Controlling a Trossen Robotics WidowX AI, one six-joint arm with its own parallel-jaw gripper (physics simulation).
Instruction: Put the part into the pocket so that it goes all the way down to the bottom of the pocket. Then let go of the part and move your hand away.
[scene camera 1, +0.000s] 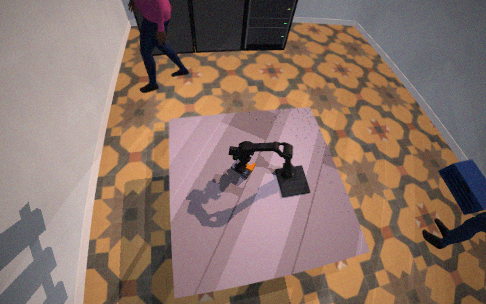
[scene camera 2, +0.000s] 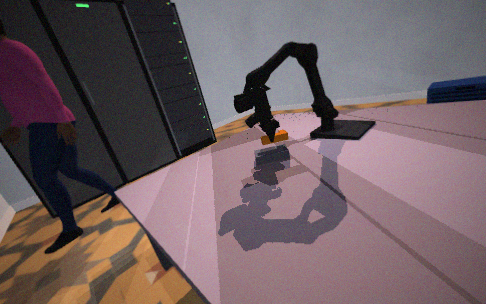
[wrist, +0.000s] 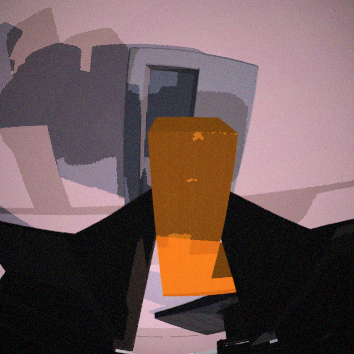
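Pixels of known places: gripper, between the fingertips: (scene camera 1: 244, 165) (scene camera 2: 271, 140) (wrist: 186, 195); arm's base, origin of its link: (scene camera 1: 286, 174) (scene camera 2: 327, 128) (wrist: 238, 309).
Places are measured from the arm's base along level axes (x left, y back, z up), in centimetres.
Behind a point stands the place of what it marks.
The orange part (scene camera 1: 251, 166) @[x -11.7, y -24.5, z 7.7 cm] (scene camera 2: 283, 135) @[x -10.0, y -26.3, z 6.7 cm] (wrist: 192, 185) @[x -16.3, y -29.8, z 7.8 cm] is a rectangular block. My gripper (scene camera 1: 244, 167) @[x -14.9, y -28.5, z 5.4 cm] (scene camera 2: 272, 139) @[x -14.9, y -28.5, z 5.4 cm] (wrist: 186, 195) @[x -14.9, y -28.5, z 5.4 cm] is shut on it and holds it above the table. The grey block with the pocket (scene camera 2: 272, 156) @[x -13.3, y -32.8, z 0.1 cm] (wrist: 225, 75) @[x -21.7, y -30.7, z 1.2 cm] stands on the table under the gripper, partly shaded. In the wrist view the part covers the near end of the dark rectangular pocket (wrist: 172, 95) @[x -18.2, y -32.3, z -1.9 cm]; the pocket's far end shows beyond it, slightly left of the part's middle. The part is outside the pocket, and its long side runs roughly along it. The exact height gap is hard to tell.
The arm's black base plate (scene camera 1: 294, 187) @[x 11.0, y 1.6, z -0.7 cm] (scene camera 2: 345, 130) @[x 8.2, y -2.2, z -0.6 cm] stands on the pinkish table (scene camera 1: 225, 265) @[x 41.4, y -62.0, z -2.3 cm] (scene camera 2: 425, 200) @[x 32.3, y -47.7, z -2.4 cm]. The arm's shadow falls across the table and the grey block. Dark cabinets (scene camera 1: 217, 25) (scene camera 2: 95, 85), a person in pink (scene camera 1: 155, 12) (scene camera 2: 32, 82) and a blue object (scene camera 1: 465, 185) (scene camera 2: 457, 91) are beyond the table.
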